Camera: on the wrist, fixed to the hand. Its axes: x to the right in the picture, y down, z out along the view.
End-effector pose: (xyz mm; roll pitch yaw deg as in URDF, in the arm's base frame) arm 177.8 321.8 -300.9 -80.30 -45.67 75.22
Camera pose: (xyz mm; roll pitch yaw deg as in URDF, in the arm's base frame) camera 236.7 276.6 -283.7 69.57 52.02 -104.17
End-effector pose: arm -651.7 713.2 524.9 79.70 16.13 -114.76
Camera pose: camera -594.0 711.3 475.2 -90.00 -21.95 62.52
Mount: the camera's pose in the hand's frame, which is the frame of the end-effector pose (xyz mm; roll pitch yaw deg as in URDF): -7.8 -43.6 -62.0 -11.27 1.44 173.80
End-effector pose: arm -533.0 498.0 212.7 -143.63 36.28 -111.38
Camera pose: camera -548.6 462.7 278.4 128.42 -33.56 75.64
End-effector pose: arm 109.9 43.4 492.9 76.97 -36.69 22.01
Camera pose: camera 116.4 100.6 443.0 -89.98 30.93 -161.25
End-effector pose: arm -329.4 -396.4 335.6 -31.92 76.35 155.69
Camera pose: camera -272.8 -345.4 336.2 34.34 -71.31 -38.46
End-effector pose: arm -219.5 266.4 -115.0 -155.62 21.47 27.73
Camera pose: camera -208.4 288.2 -42.8 142.07 -20.10 -145.62
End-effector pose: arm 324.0 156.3 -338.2 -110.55 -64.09 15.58
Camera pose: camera 278.0 99.1 -317.9 108.47 69.11 -154.50
